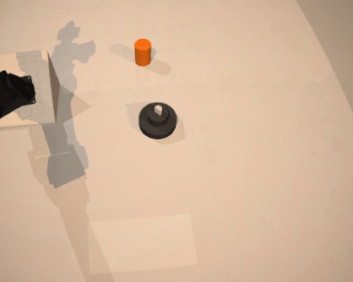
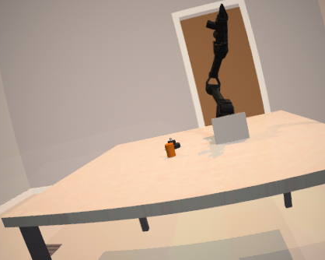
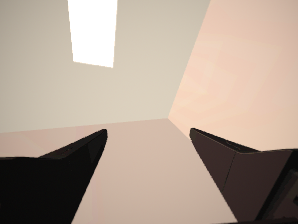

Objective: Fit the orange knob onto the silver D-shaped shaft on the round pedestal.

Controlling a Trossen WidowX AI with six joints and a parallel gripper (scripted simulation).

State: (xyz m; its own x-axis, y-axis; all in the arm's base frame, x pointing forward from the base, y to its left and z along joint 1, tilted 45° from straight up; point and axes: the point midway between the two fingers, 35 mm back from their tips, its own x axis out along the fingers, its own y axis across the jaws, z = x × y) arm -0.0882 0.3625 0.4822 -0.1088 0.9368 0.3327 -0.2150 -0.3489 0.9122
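Now: the orange knob 420 mm ahead of my gripper tip, 170 mm to the left of it and 640 mm below it. The rest, counted from my gripper tip: round pedestal (430 mm ahead, 20 mm to the right, 660 mm below).
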